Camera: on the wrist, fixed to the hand. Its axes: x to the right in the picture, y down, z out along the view.
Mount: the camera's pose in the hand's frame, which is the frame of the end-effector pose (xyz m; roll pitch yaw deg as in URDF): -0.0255 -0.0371 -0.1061 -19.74 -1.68 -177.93
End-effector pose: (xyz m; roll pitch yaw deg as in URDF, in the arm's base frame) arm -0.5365 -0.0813 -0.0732 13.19 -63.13 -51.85
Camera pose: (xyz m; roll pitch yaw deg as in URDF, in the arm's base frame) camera -0.4914 -0.1580 -0.1465 -28.38 61.87 133.24
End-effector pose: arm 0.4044 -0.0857 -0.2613 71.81 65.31 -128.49
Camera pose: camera 0.5195 -0.0843 -0.2667 -96.11 -63.78 56.59
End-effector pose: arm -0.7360 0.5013 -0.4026 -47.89 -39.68 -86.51
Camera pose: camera -0.8389 0.4868 -0.4525 28.29 37.02 93.67
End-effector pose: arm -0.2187 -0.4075 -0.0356 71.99 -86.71 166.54
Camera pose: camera -0.3042 -0.4790 -0.0650 -41.19 87.10 37.12
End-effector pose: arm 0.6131 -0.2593 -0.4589 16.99 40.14 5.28
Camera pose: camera 0.5220 -0.2722 -0.5283 -38.83 -41.10 -171.44
